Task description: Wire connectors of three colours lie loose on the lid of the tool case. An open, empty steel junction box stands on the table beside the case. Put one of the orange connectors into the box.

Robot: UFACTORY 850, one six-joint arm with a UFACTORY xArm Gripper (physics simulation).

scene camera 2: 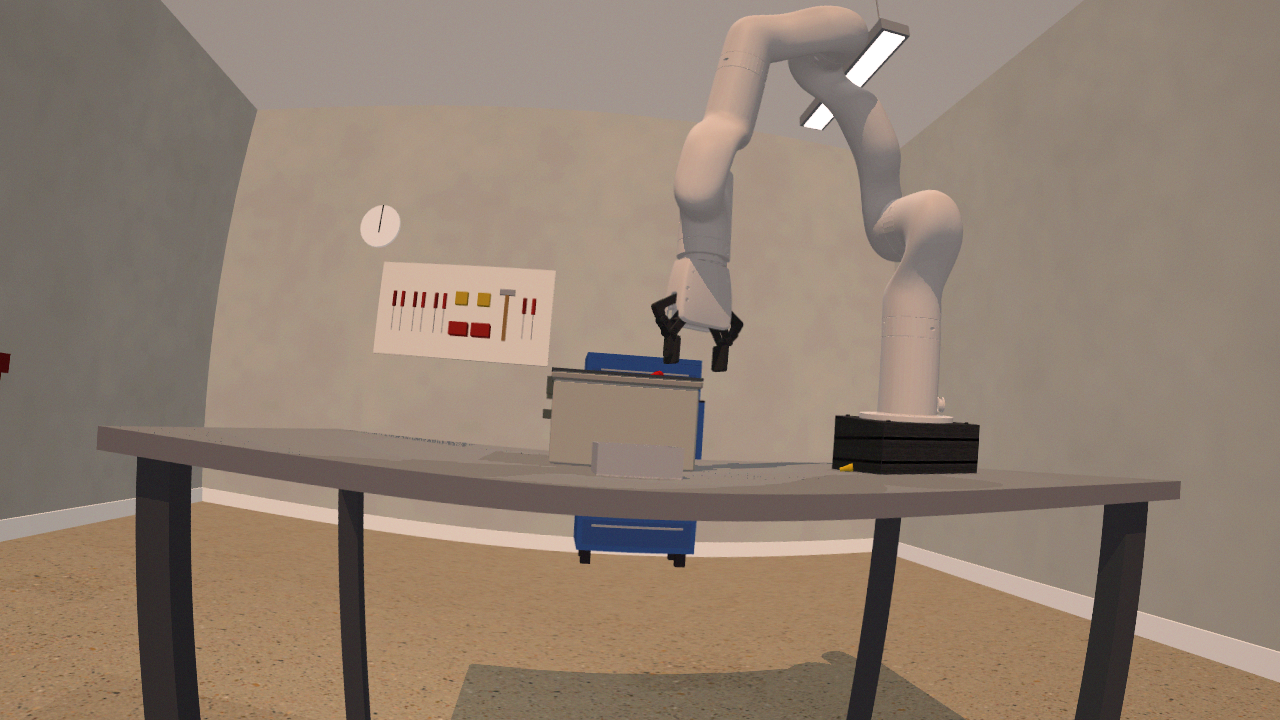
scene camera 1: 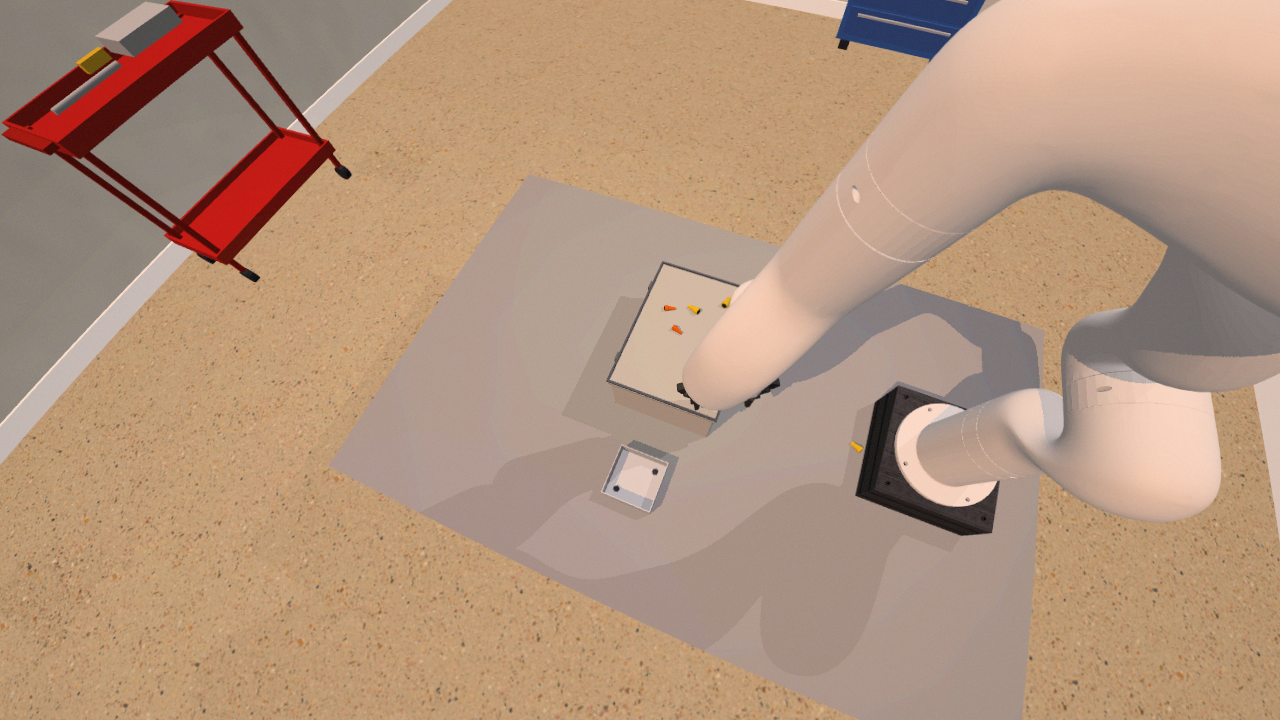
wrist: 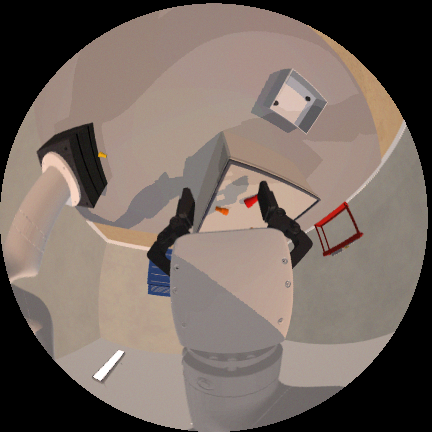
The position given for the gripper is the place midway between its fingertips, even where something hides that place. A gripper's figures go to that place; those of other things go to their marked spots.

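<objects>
The gripper (wrist: 224, 190) is 0.16 m from the lens, while a steel junction box (wrist: 291, 96) is 0.31 m from the lens.
</objects>
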